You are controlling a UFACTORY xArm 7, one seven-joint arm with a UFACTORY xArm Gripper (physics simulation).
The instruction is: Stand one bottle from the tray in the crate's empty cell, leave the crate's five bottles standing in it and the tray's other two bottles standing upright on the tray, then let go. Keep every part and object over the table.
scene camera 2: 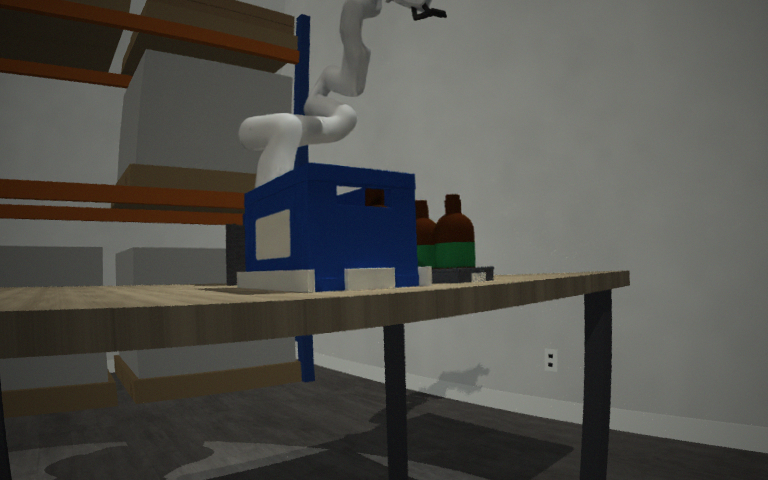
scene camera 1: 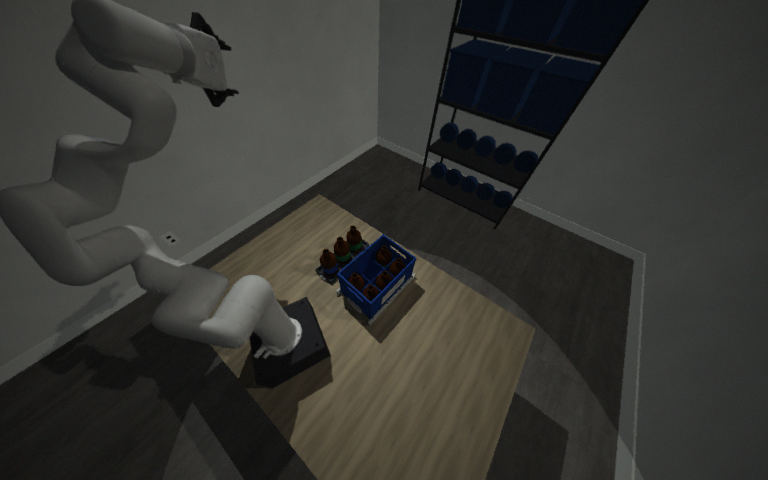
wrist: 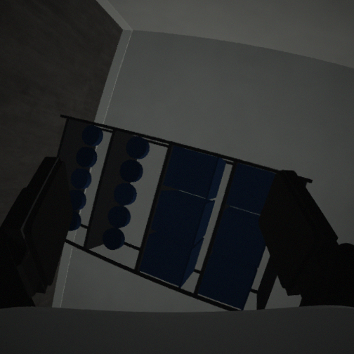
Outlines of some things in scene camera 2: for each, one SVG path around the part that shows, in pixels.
A green-banded bottle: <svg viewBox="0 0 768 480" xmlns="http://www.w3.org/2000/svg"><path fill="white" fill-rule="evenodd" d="M445 195L445 215L437 221L434 229L435 268L476 267L473 224L467 216L461 213L459 194Z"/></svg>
A green-banded bottle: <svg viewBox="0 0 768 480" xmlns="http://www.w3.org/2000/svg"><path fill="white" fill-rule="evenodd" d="M417 200L415 201L418 267L431 266L432 269L436 269L434 239L436 223L428 217L427 201Z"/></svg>
